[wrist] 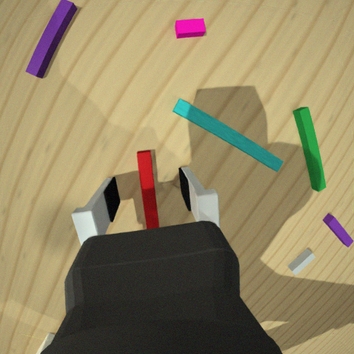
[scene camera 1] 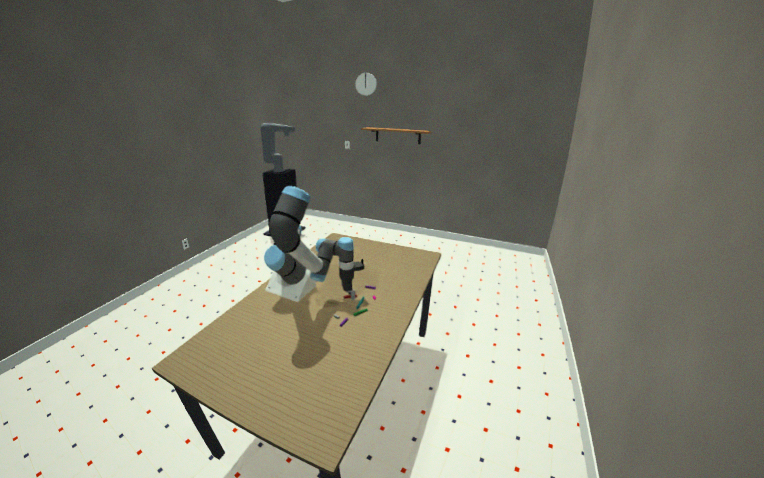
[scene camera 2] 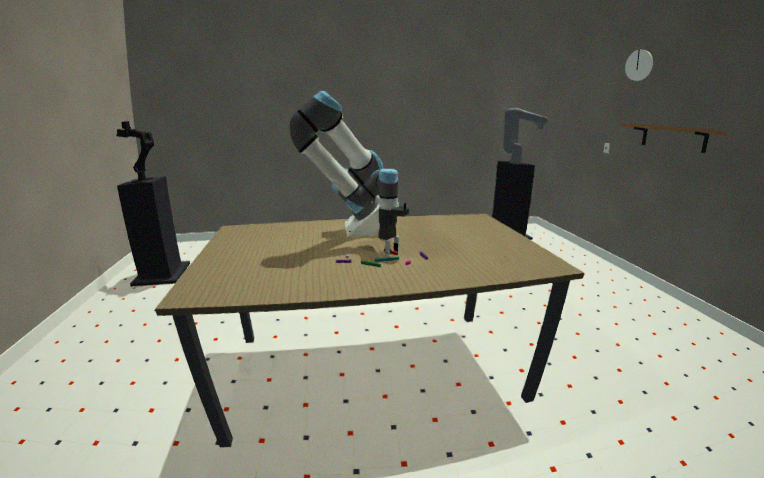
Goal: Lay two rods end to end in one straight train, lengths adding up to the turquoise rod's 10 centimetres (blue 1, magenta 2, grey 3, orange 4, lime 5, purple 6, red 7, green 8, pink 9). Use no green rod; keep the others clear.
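Frame: origin at the arm's base, x left, y down, z back, level; metres.
Where they show: gripper, fingertip midpoint: (scene camera 1: 351, 296) (scene camera 2: 391, 252); arm's base, link origin: (scene camera 1: 294, 271) (scene camera 2: 368, 209).
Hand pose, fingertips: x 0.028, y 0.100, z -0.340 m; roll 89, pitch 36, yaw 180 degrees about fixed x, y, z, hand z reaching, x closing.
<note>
Each offset is from my fingertips to the top centre of the thing.
My gripper (scene camera 1: 351, 294) (scene camera 2: 391, 249) (wrist: 148, 185) is open and points down, its fingers on either side of the red rod @[dx -0.004, dy -0.007, dz +0.007 m] (scene camera 1: 346, 296) (scene camera 2: 394, 252) (wrist: 145, 172). Part of this rod is hidden under the gripper body in the wrist view. The turquoise rod @[dx -0.038, dy -0.007, dz -0.065 m] (scene camera 1: 360, 303) (scene camera 2: 387, 259) (wrist: 227, 134) lies slanted to the right of it in the wrist view. The magenta rod @[dx +0.031, dy -0.007, dz -0.120 m] (scene camera 1: 374, 297) (scene camera 2: 407, 262) (wrist: 190, 28) lies at the top of the wrist view, apart from the others. The grey rod @[dx -0.188, dy -0.007, dz +0.003 m] (scene camera 1: 336, 316) (scene camera 2: 347, 256) (wrist: 301, 261) lies at the lower right there.
A purple rod @[dx +0.120, dy -0.007, dz -0.065 m] (scene camera 1: 370, 287) (scene camera 2: 423, 255) (wrist: 51, 39) lies at the wrist view's upper left. The green rod @[dx -0.113, dy -0.007, dz -0.096 m] (scene camera 1: 360, 312) (scene camera 2: 370, 263) (wrist: 310, 150) lies right of the turquoise one. Another purple rod @[dx -0.212, dy -0.007, dz -0.048 m] (scene camera 1: 343, 322) (scene camera 2: 343, 261) (wrist: 338, 230) lies near the grey one.
</note>
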